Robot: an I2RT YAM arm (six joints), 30 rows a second.
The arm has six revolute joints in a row. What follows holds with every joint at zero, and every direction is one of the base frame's.
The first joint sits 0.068 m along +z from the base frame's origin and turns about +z.
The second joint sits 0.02 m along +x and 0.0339 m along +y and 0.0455 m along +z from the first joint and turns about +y.
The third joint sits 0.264 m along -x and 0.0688 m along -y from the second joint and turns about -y.
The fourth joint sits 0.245 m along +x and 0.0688 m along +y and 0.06 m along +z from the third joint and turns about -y.
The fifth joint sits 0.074 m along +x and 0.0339 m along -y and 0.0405 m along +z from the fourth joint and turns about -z.
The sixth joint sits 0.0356 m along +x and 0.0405 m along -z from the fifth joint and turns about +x.
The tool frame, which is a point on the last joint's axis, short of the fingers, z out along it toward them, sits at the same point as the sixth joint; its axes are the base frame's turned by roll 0, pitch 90 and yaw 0 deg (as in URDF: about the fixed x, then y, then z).
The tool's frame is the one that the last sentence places.
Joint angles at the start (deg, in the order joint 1, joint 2, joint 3, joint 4, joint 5, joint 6):
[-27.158 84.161 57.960 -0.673 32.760 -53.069]
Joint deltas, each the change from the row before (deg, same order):
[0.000 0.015 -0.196 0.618 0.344 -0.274]
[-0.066 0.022 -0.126 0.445 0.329 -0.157]
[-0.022 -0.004 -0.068 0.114 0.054 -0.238]
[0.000 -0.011 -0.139 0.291 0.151 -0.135]
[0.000 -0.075 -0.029 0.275 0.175 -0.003]
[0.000 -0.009 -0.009 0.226 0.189 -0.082]
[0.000 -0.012 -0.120 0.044 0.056 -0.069]
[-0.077 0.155 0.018 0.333 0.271 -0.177]
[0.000 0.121 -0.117 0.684 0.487 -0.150]
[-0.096 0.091 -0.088 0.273 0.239 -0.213]
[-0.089 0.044 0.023 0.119 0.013 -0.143]
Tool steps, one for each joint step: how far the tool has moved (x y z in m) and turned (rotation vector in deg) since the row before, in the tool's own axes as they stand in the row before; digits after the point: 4 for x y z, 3 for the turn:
[0.0001 0.0001 0.0002 0.480 0.071 -0.053]
[0.0004 -0.0002 0.0004 0.418 0.173 0.030]
[0.0002 0.0001 0.0001 0.073 0.038 -0.202]
[0.0002 0.0002 0.0001 0.199 0.042 -0.045]
[-0.0001 -0.0007 -0.0003 0.319 -0.016 0.175]
[-0.0001 -0.0004 0.0000 0.263 0.042 0.044]
[0.0004 0.0005 0.0000 -0.010 0.076 -0.105]
[0.0000 -0.0002 0.0008 0.316 0.192 -0.040]
[-0.0001 0.0000 0.0006 0.582 0.181 0.103]
[0.0005 0.0001 0.0007 0.234 0.234 -0.126]
[0.0002 -0.0003 0.0004 0.102 0.042 -0.056]

